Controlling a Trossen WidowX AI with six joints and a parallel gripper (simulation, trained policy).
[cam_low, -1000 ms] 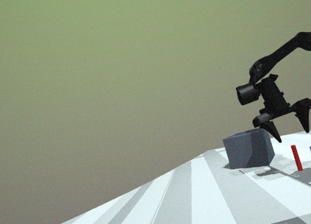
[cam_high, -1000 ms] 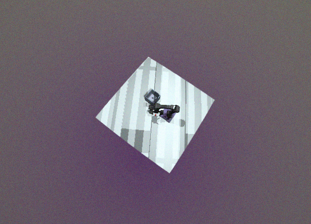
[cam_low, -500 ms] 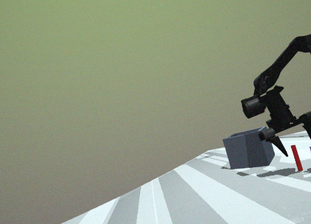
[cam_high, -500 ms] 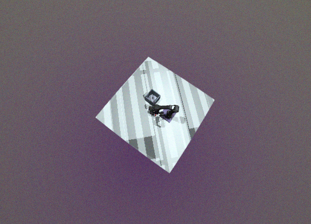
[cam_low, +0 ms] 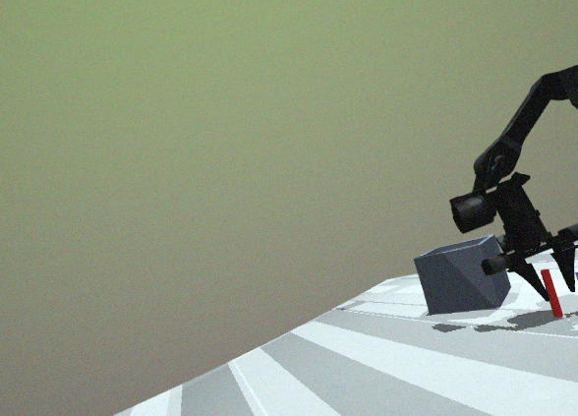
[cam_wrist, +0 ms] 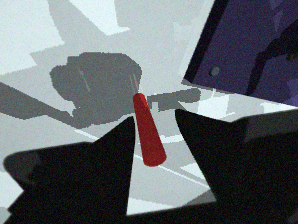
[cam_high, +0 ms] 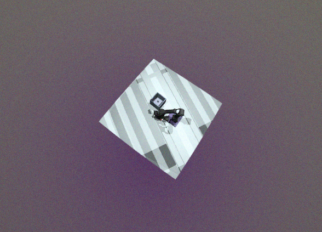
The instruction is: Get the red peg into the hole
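The red peg is 10 mm ahead of my gripper tip and 10 mm above it. From my gripper tip the other things lie so: plate (170 mm ahead, 200 mm to the right, 10 mm above).
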